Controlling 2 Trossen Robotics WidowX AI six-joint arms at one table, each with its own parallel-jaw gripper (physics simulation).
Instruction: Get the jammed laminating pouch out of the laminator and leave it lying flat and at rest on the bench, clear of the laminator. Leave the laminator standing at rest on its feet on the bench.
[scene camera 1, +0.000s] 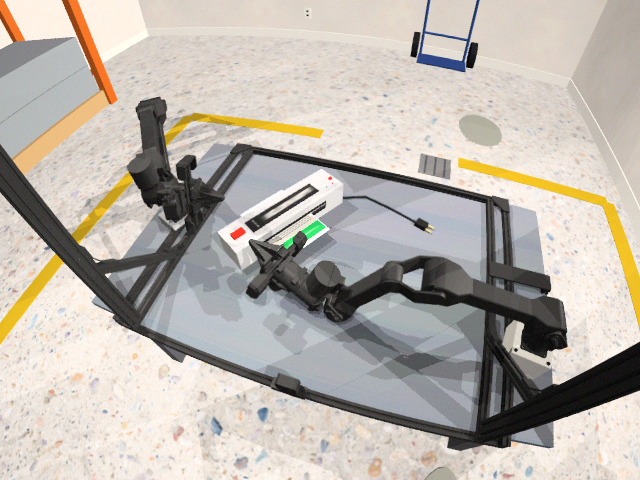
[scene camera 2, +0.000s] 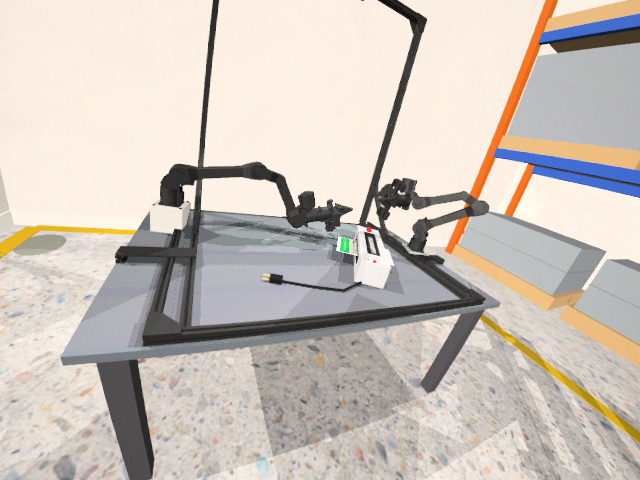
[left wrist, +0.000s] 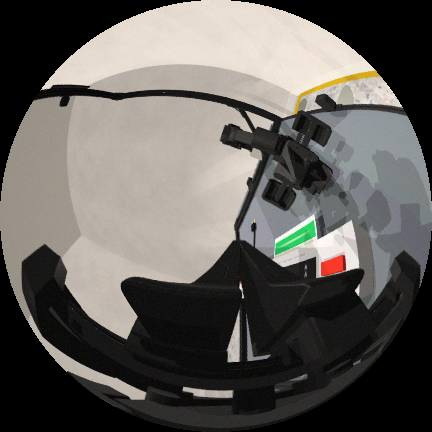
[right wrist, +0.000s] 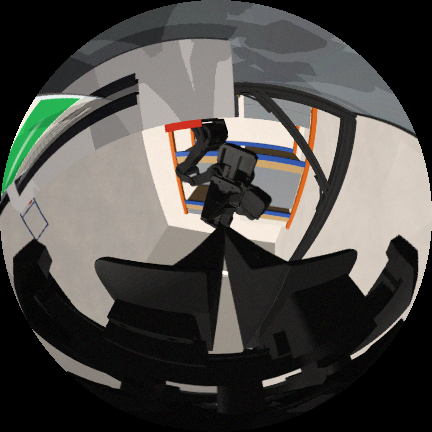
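Where they show: left gripper, fingertip midpoint: (scene camera 1: 224, 198) (scene camera 2: 377, 199) (left wrist: 237, 245) (right wrist: 202, 218); right gripper, fingertip midpoint: (scene camera 1: 249, 240) (scene camera 2: 352, 209) (left wrist: 297, 181) (right wrist: 222, 232); left arm's base, origin of the base link: (scene camera 2: 415, 249); right arm's base, origin of the base link: (scene camera 1: 534, 341) (scene camera 2: 171, 203).
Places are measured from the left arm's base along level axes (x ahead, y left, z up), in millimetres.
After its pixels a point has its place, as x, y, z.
Note:
The white laminator (scene camera 1: 281, 207) @(287, 178, 52) (scene camera 2: 374, 271) @(315, 369, 26) (left wrist: 350, 245) @(275, 5, 52) (right wrist: 185, 85) @(309, 25, 23) stands upright on the bench, with a black top panel and a red button. The pouch (scene camera 1: 315, 229) @(388, 201, 10) (scene camera 2: 344, 244) @(378, 153, 11) (left wrist: 296, 238) @(372, 140, 11) (right wrist: 37, 125), white-edged with a green block, sticks out of its long side; its inner part is hidden in the laminator. My left gripper (scene camera 1: 222, 197) @(262, 27, 190) (scene camera 2: 379, 198) @(262, 27, 190) (left wrist: 237, 245) @(262, 27, 190) is shut and empty, raised beyond the laminator's red-button end. My right gripper (scene camera 1: 251, 241) @(351, 9, 123) (scene camera 2: 351, 208) @(351, 9, 123) (right wrist: 222, 232) @(351, 9, 123) is shut and empty, raised near that same end on the pouch side.
A black cord runs from the laminator's far end to a plug (scene camera 1: 422, 224) @(611, 428, -14) (scene camera 2: 275, 279) @(607, 445, -16) on the bench. Black frame rails (scene camera 1: 372, 172) @(368, 529, -10) (scene camera 2: 310, 322) @(512, 602, -9) border the bench top (scene camera 1: 361, 335) @(658, 38, -28) (scene camera 2: 232, 304) @(690, 563, -28). The right arm reaches across the bench, and its wrist partly covers the pouch in scene camera 1.

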